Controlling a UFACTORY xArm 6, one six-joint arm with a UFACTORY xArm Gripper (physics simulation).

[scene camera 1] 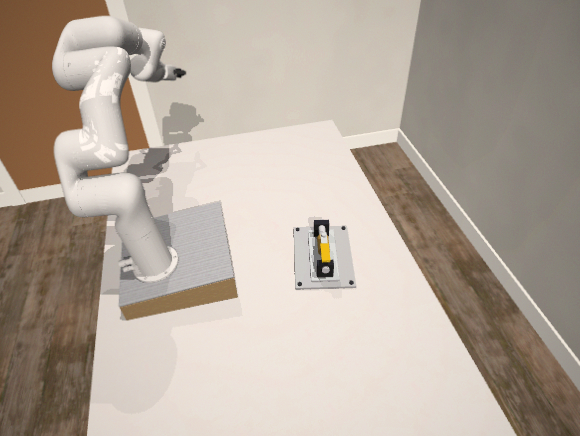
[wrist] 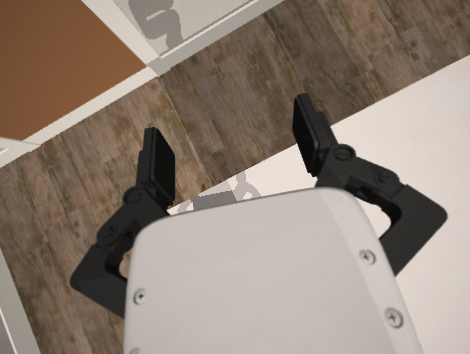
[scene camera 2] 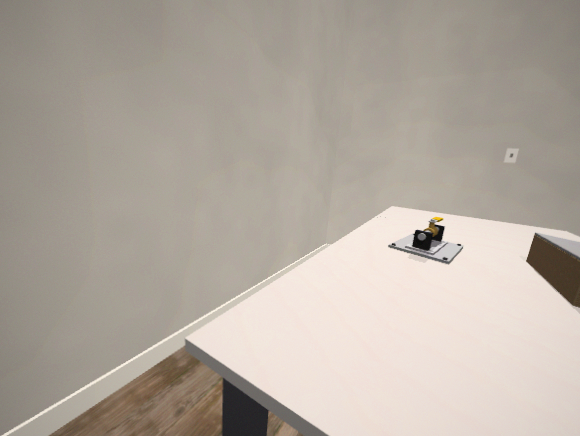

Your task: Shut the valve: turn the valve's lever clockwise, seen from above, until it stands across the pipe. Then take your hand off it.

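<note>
The valve's yellow lever (scene camera 1: 325, 251) (scene camera 2: 437, 219) lies above the pipe and points along it, toward the black end block (scene camera 1: 325, 268) with the round pipe end in scene camera 1. The brass pipe body (scene camera 2: 430, 232) runs between two black blocks on a grey mounting plate (scene camera 1: 303, 260) (scene camera 2: 454, 249). My gripper (scene camera 1: 184, 73) (wrist: 228, 126) is open and empty. It hangs high above and beyond the table's far left part in scene camera 1, far from the valve. The valve does not show in the wrist view.
The arm stands on a grey-topped wooden block (scene camera 1: 210, 250) (scene camera 2: 552, 265), left of the valve in scene camera 1. The pale table (scene camera 1: 250, 360) (scene camera 2: 350, 320) carries both. Walls stand behind the table and at its right in scene camera 1.
</note>
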